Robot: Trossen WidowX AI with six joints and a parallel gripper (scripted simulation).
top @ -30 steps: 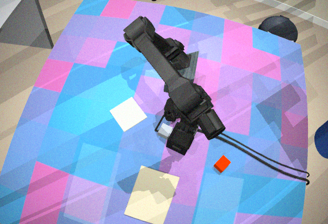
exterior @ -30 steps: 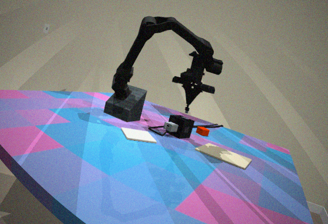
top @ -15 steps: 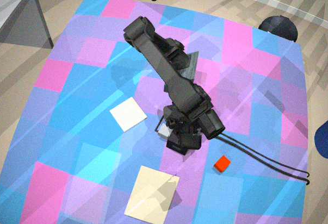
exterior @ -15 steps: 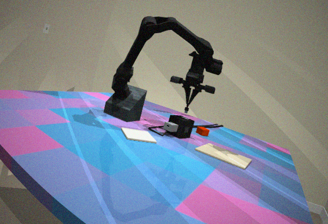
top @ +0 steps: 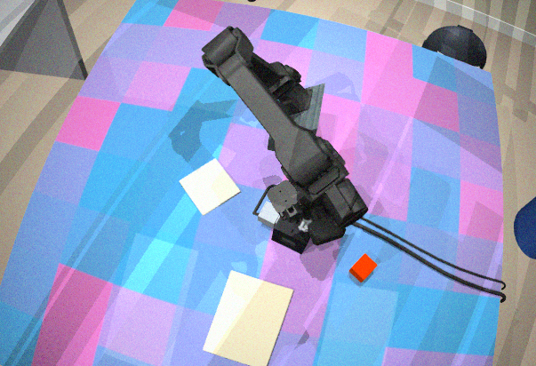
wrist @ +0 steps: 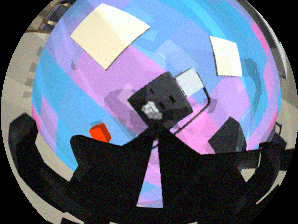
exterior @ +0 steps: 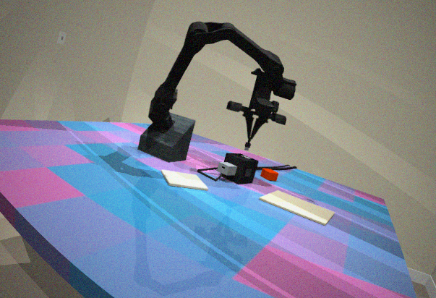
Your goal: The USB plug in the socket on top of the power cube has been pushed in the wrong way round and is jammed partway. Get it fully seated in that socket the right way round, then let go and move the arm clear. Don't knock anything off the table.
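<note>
My gripper tip is 20 mm above the usb plug. From my gripper tip the other things lie so: orange block (160 mm to the left, 120 mm below, 60 mm ahead); usb socket (70 mm below, 10 mm to the left); white tile (230 mm to the right, 130 mm below, 70 mm behind).
</note>
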